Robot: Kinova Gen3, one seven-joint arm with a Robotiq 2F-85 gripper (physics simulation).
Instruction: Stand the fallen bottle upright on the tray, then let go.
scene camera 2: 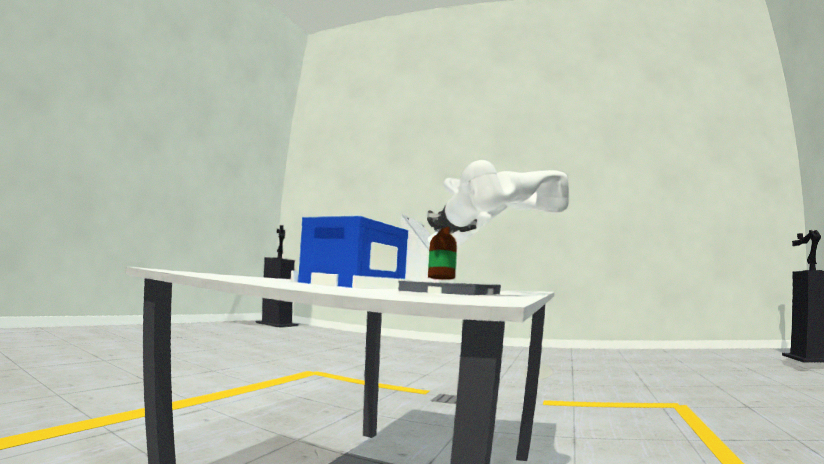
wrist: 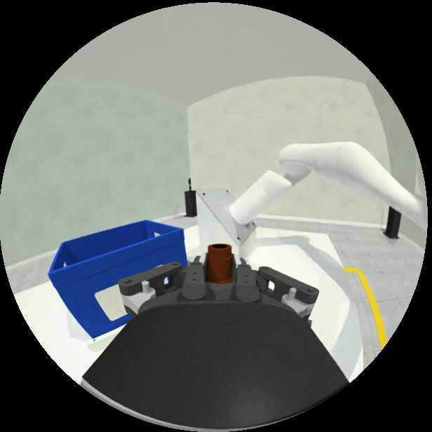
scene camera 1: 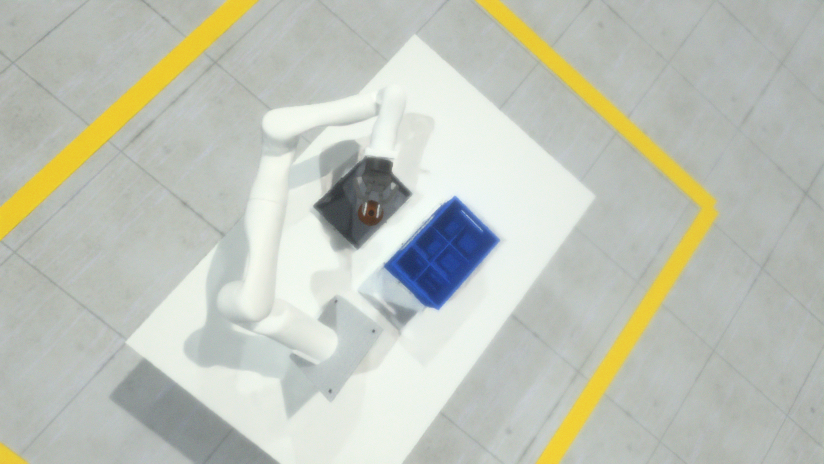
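Seen in the pictures: gripper, between the fingertips: (scene camera 2: 442, 230) (scene camera 1: 370, 216); arm's base, origin of its link: (scene camera 1: 323, 345).
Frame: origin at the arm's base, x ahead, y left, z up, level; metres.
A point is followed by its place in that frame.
The brown bottle (scene camera 1: 370, 221) {y 0.122, x 0.341, z 0.000 m} (scene camera 2: 442, 258) {y 0.151, x 0.406, z -0.059 m} (wrist: 220, 270) with a green label hangs upright, its neck up and its base down. In the scene camera 2 view its base shows just above the near rim of the dark grey tray (scene camera 1: 344, 216) {y 0.197, x 0.322, z -0.142 m} (scene camera 2: 415, 287) {y 0.124, x 0.522, z -0.136 m}, with a thin light gap between them. From above, the bottle is over the tray's lower right part, inside the rim. My gripper (scene camera 1: 371, 210) {y 0.130, x 0.347, z 0.022 m} (scene camera 2: 444, 229) {y 0.130, x 0.347, z 0.022 m} (wrist: 219, 260) is shut on the bottle's neck and comes in at a low slant. The open mouth shows between the fingers in the wrist view. The tray does not show there.
A blue crate (scene camera 1: 436, 306) {y -0.172, x 0.274, z 0.028 m} (scene camera 2: 328, 253) {y -0.104, x 0.550, z -0.066 m} (wrist: 120, 250) with compartments stands beside the tray on the white table (scene camera 1: 507, 167) {y -0.110, x 0.818, z -0.147 m} (scene camera 2: 230, 288) {y -0.045, x 0.961, z -0.158 m}, taller than the tray. My arm's grey base mount (scene camera 1: 351, 351) {y -0.060, x 0.040, z 0.072 m} (wrist: 215, 205) stands near the crate. My arm (scene camera 1: 266, 230) {y 0.282, x 0.138, z 0.209 m} bends round the tray's left side.
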